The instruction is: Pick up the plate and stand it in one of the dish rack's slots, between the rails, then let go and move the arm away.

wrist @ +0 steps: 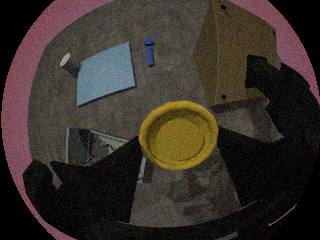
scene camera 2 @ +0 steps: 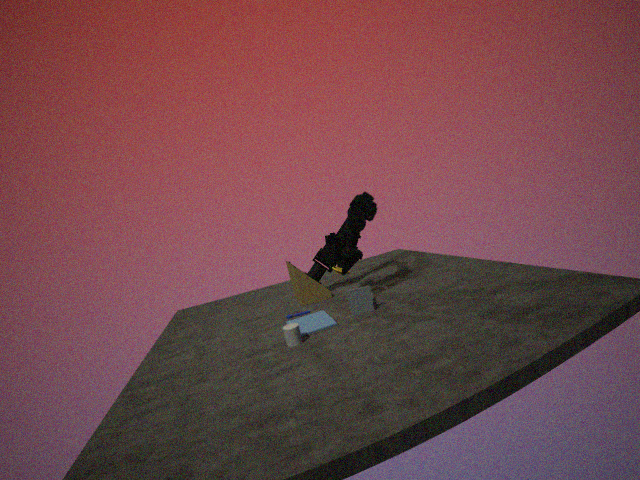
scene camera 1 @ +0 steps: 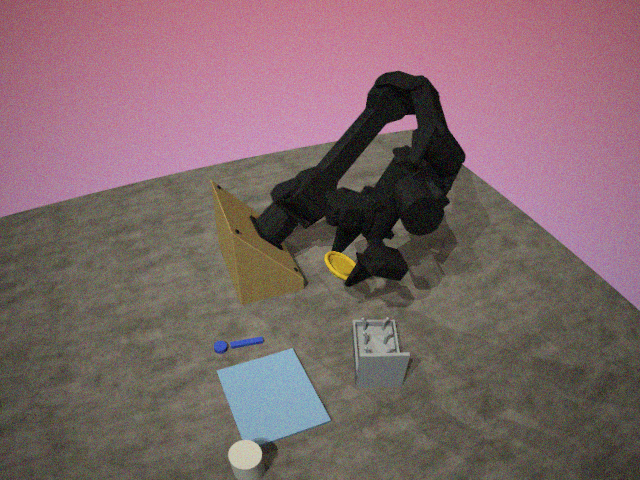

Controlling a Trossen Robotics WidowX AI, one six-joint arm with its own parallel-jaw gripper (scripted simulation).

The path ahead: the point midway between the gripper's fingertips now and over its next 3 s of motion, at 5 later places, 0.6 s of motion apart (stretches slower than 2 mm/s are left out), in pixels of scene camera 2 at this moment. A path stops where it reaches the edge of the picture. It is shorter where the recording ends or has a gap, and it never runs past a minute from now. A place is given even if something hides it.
My gripper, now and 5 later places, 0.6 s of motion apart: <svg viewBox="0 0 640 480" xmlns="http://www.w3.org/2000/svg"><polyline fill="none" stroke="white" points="340,272 334,278 333,280 340,280 350,277 356,273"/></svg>
